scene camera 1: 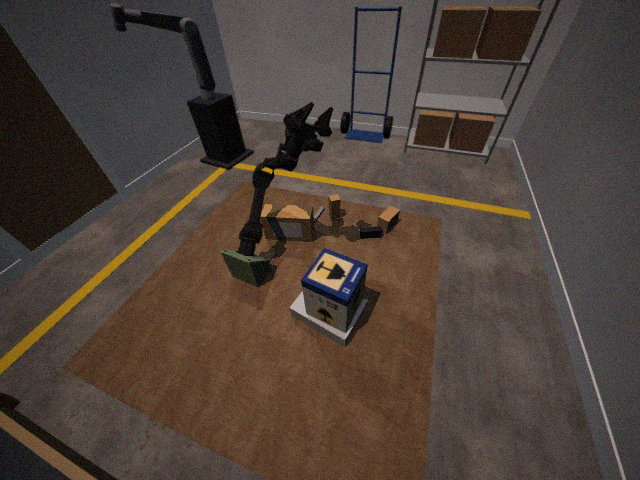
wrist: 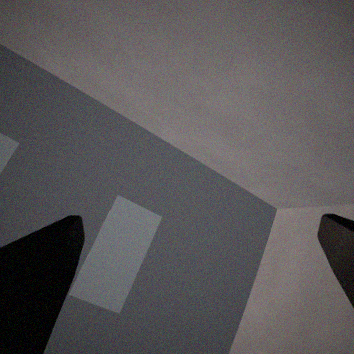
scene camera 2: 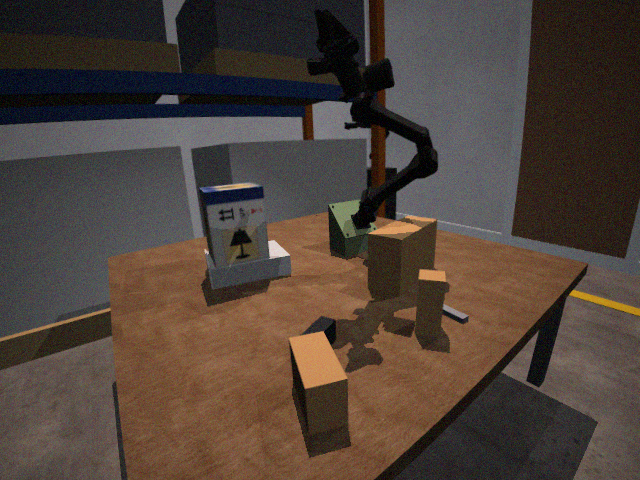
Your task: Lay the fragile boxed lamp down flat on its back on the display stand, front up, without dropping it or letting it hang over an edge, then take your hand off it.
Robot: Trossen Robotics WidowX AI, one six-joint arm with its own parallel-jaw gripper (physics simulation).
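Places are measured from the arm's base along level axes (x back, y up, z left), in millimetres.
Pixels of known places: gripper, fingertip midpoint: [scene camera 1: 323, 105] [wrist: 203, 226] [scene camera 2: 320, 9]; arm's base, origin of the base link: [scene camera 1: 245, 253] [scene camera 2: 360, 221].
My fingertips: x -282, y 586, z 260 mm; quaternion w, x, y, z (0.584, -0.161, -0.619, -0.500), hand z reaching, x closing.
For each thing: its top centre in the pictures, then the offset to it from my fingertips.
- boxed lamp, middle of its top: [scene camera 2: 229, 187] [scene camera 1: 335, 272] dx -185, dy -409, dz -291 mm
- large cardboard box, middle of its top: [scene camera 2: 405, 225] [scene camera 1: 286, 211] dx +238, dy -536, dz +27 mm
- cardboard block, middle of its top: [scene camera 2: 315, 356] [scene camera 1: 389, 213] dx -208, dy -607, dz +317 mm
- black block, middle of its top: [scene camera 2: 314, 330] [scene camera 1: 371, 228] dx -155, dy -646, dz +204 mm
- grey bar, middle of its top: [scene camera 2: 442, 306] dx +178, dy -684, dz +232 mm
The boxed lamp [scene camera 1: 334, 276] [scene camera 2: 238, 227] is a white box with a blue-edged top and printed lamp pictures. It stands upright on the display stand [scene camera 1: 298, 308] [scene camera 2: 248, 274], a low white slab. The blue-edged face with a yellow lamp panel is on top; I cannot tell which face is the front. In scene camera 2, a bare part of the stand shows right of the box. My gripper [scene camera 1: 321, 108] [wrist: 203, 226] is open and empty, raised high and well apart from the box. In the wrist view, wall and ceiling show between the fingers.
The arm rises from a green wedge-shaped base [scene camera 1: 245, 268] [scene camera 2: 343, 245]. Near it stand a large cardboard box [scene camera 1: 297, 212] [scene camera 2: 385, 266] and a slim upright one [scene camera 1: 334, 206] [scene camera 2: 430, 304]. A cardboard block [scene camera 1: 388, 219] [scene camera 2: 319, 361], a black block [scene camera 1: 371, 232] and a grey bar [scene camera 2: 455, 314] lie around.
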